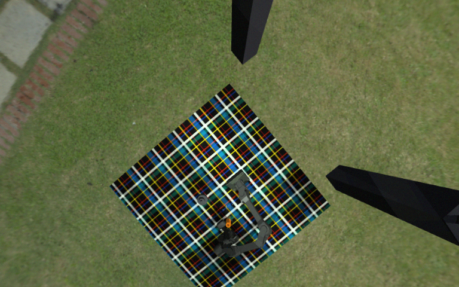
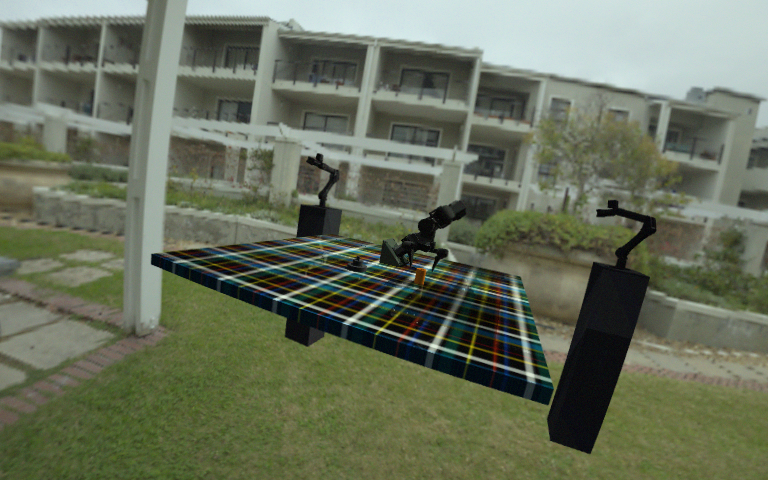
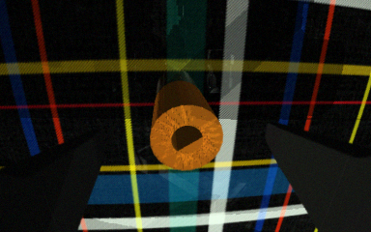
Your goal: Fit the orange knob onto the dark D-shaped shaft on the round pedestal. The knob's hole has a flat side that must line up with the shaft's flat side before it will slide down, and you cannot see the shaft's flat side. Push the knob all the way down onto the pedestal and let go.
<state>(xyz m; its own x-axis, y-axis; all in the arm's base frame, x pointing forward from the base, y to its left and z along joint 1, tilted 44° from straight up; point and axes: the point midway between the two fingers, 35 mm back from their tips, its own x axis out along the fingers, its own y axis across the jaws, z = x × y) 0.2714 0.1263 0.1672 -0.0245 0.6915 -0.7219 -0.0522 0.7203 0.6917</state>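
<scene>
Now: gripper tip 3 cm above the orange knob. The rest, counted from my gripper tip: round dark pedestal: 5 cm ahead, 27 cm to the right, 3 cm below.
</scene>
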